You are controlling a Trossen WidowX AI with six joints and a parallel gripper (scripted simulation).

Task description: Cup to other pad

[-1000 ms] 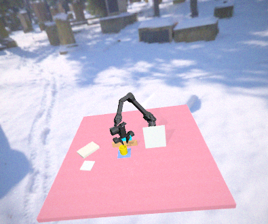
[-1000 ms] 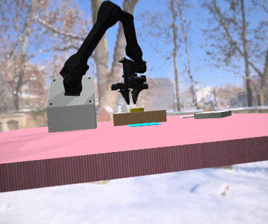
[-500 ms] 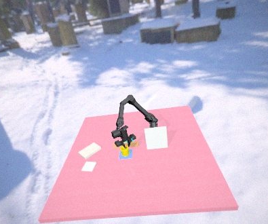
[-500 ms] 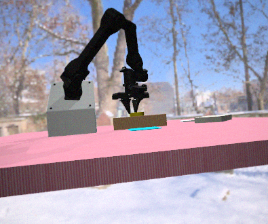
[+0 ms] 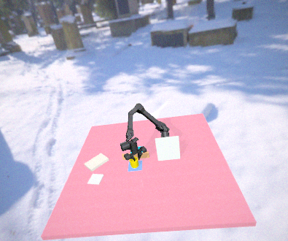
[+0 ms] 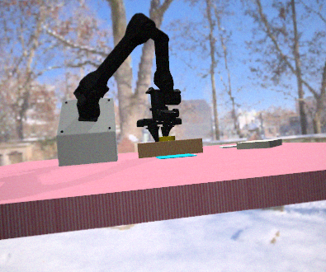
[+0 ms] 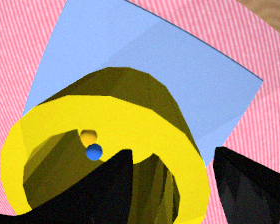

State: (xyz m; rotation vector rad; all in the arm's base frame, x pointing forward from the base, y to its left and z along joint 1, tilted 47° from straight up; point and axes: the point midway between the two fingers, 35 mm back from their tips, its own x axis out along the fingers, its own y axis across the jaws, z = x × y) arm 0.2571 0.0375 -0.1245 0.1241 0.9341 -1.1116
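Now: the yellow cup 20 mm ahead of my gripper tip, 10 mm to the left of it and 10 mm below it. The rest, counted from my gripper tip: cyan pad 40 mm ahead, 180 mm to the right, 50 mm below; wooden bar 30 mm ahead, 90 mm to the right, 30 mm below; light blue pad 20 mm ahead, 10 mm to the left, 50 mm below.
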